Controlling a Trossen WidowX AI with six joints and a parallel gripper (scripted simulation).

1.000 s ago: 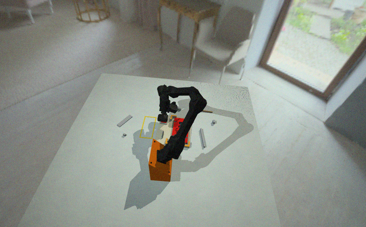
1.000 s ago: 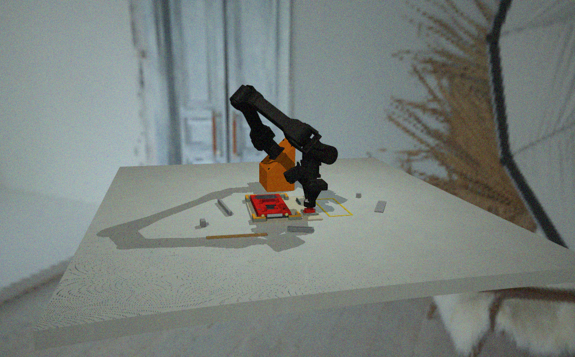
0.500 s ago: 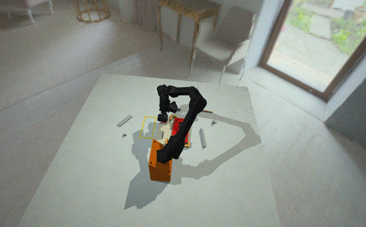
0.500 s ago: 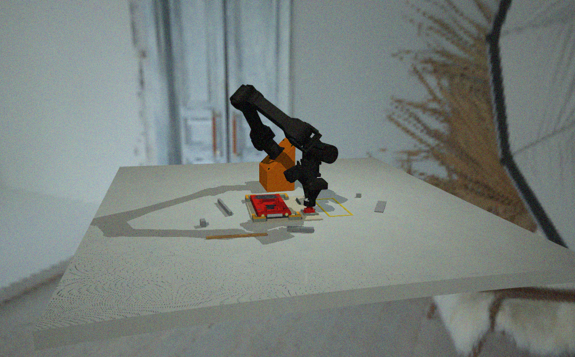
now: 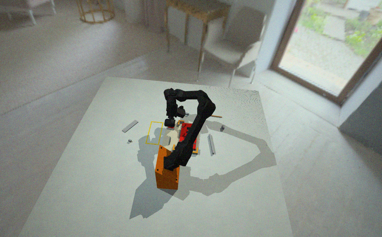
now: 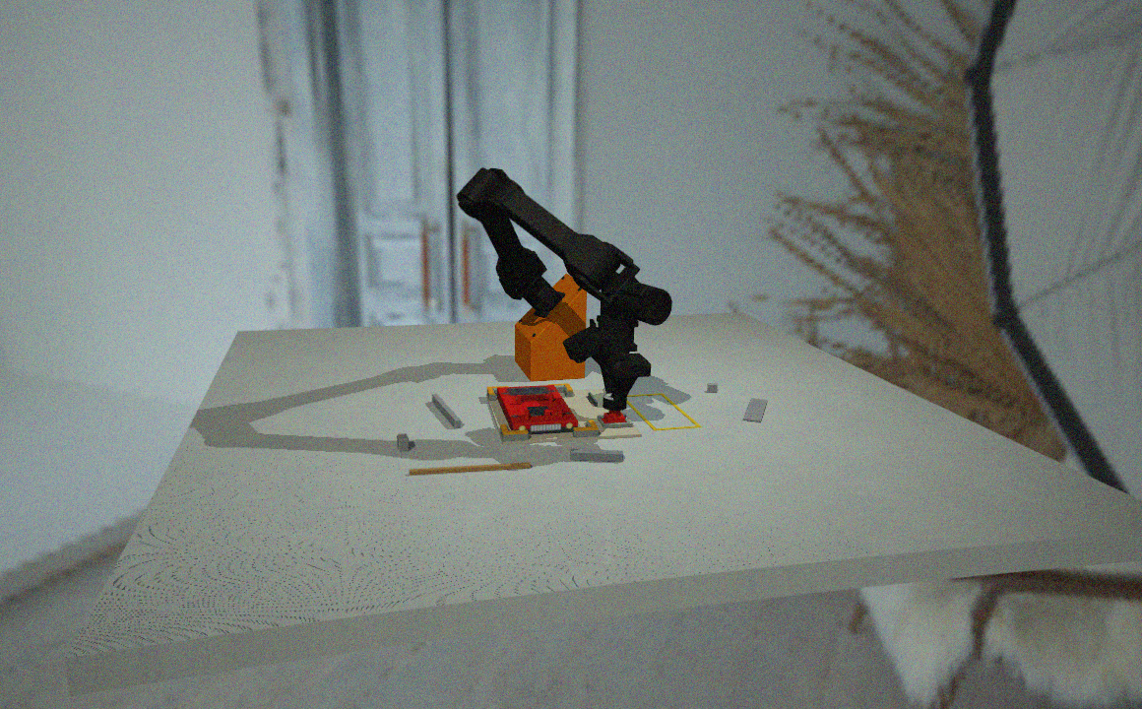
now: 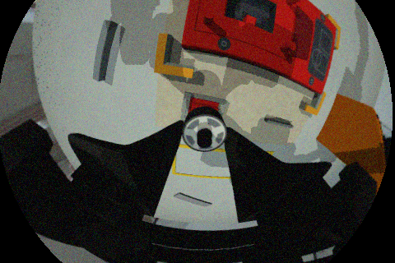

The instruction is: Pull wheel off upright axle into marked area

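My gripper tip is right at the grey wheel. The rest, counted from my gripper tip: thin wooden rod (110 mm ahead, 280 mm to the right, 40 mm below); dark upright axle (10 mm below).
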